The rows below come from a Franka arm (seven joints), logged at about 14 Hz.
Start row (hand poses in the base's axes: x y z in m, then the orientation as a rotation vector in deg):
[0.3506 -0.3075 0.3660 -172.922 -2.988 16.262]
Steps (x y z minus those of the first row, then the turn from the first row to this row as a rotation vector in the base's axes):
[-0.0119 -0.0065 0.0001 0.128 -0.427 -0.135]
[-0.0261 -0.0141 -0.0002 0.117 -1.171 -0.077]
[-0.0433 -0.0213 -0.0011 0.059 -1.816 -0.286]
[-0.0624 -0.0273 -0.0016 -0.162 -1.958 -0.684]
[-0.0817 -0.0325 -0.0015 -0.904 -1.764 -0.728]
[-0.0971 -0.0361 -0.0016 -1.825 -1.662 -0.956]
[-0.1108 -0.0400 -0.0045 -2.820 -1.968 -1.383]
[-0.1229 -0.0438 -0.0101 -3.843 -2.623 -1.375]
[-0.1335 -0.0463 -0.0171 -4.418 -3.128 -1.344]
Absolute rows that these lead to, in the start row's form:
[0.3387 -0.3140 0.3661 -172.853 -2.836 15.592]
[0.3245 -0.3216 0.3658 -172.977 -2.984 14.477]
[0.3073 -0.3288 0.3649 -173.111 -2.715 13.490]
[0.2882 -0.3348 0.3644 -173.323 -2.097 13.261]
[0.2689 -0.3400 0.3645 -174.031 -1.916 13.623]
[0.2535 -0.3436 0.3644 -174.914 -1.437 13.847]
[0.2398 -0.3475 0.3615 -175.910 -0.673 13.436]
[0.2277 -0.3513 0.3559 -177.011 -0.596 12.525]
[0.2171 -0.3538 0.3489 -177.646 -0.605 11.799]

